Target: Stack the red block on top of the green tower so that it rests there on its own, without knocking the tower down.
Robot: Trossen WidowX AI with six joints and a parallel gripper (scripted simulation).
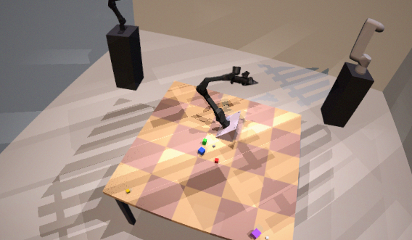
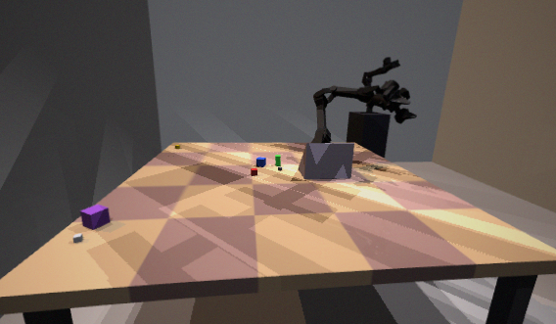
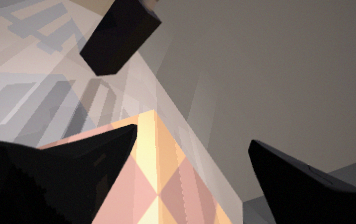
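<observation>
The red block lies 610 mm ahead of my gripper tip, 300 mm below it and 220 mm to the right of it. Round my gripper tip: purple block 1120 mm ahead, 290 mm below, 100 mm to the left; then blue block 560 mm ahead, 340 mm to the right, 300 mm below; then dark cube 480 mm ahead, 310 mm below, 260 mm to the right.
</observation>
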